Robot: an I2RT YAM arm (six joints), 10 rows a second.
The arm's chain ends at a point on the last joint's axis. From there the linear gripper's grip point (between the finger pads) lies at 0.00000 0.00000 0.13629 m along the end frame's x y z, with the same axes.
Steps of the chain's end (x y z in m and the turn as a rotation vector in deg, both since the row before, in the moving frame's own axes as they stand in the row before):
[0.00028, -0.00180, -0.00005, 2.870, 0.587, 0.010]
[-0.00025, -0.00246, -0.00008, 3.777, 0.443, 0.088]
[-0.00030, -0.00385, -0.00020, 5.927, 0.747, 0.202]
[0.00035, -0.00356, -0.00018, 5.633, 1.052, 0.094]
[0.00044, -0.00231, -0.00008, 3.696, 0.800, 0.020]
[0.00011, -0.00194, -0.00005, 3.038, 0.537, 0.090]
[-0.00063, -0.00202, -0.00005, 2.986, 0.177, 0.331]
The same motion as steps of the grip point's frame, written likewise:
[0.00168, -0.00862, -0.00023, 2.870, 0.587, 0.010]
[0.00081, -0.01144, -0.00038, 3.777, 0.443, 0.088]
[0.00150, -0.01792, -0.00094, 5.927, 0.747, 0.202]
[0.00286, -0.01693, -0.00086, 5.633, 1.052, 0.094]
[0.00234, -0.01109, -0.00038, 3.696, 0.800, 0.020]
[0.00139, -0.00916, -0.00025, 3.038, 0.537, 0.090]
[-0.00019, -0.00912, -0.00024, 2.986, 0.177, 0.331]

